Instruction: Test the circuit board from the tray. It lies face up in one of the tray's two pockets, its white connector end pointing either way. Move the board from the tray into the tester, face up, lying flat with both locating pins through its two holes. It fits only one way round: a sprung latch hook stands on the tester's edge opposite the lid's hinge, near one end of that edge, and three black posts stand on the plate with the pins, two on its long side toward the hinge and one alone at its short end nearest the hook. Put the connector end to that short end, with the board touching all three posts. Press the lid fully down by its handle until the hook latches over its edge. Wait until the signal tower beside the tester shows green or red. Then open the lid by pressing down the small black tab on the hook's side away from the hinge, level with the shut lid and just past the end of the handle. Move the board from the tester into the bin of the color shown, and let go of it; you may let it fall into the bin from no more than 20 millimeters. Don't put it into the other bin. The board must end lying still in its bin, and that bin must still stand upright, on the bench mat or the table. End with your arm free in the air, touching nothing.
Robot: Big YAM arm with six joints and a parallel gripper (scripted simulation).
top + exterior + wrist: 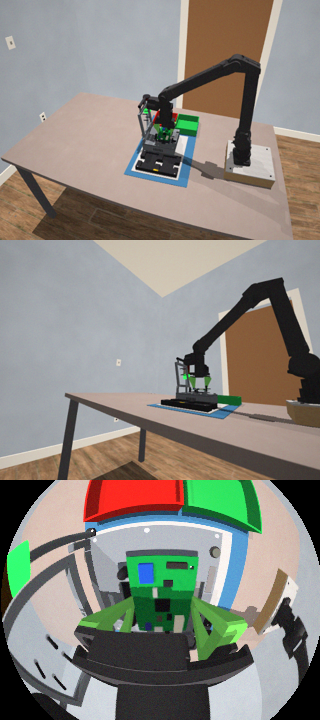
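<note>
The tester plate lies 20 mm below my hand, 10 mm to the left of it and 10 mm ahead of it. Also, from my hand: red bin: 200 mm to the right, 70 mm below, 40 mm ahead; green circuit board: right at my hand; tester lid: 110 mm ahead, 100 mm above.
</note>
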